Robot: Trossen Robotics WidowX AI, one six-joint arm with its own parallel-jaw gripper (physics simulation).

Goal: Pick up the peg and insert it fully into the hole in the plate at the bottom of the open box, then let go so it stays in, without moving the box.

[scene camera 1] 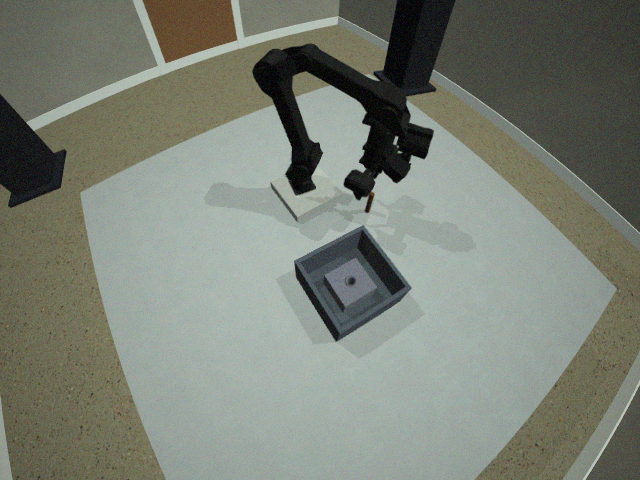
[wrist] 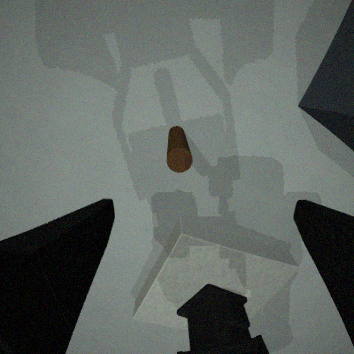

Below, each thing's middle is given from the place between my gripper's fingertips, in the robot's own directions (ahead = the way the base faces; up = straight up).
Labels:
Now: hand 10 mm short of the brown peg (wrist: 178, 157), 20 mm to the right of it and 60 mm above it. Round my hand: light grey plate (scene camera 1: 349, 284) 200 mm ahead, 140 mm to the right, 70 mm below; then grey box (scene camera 1: 310, 269) 200 mm ahead, 140 mm to the right, 50 mm below.

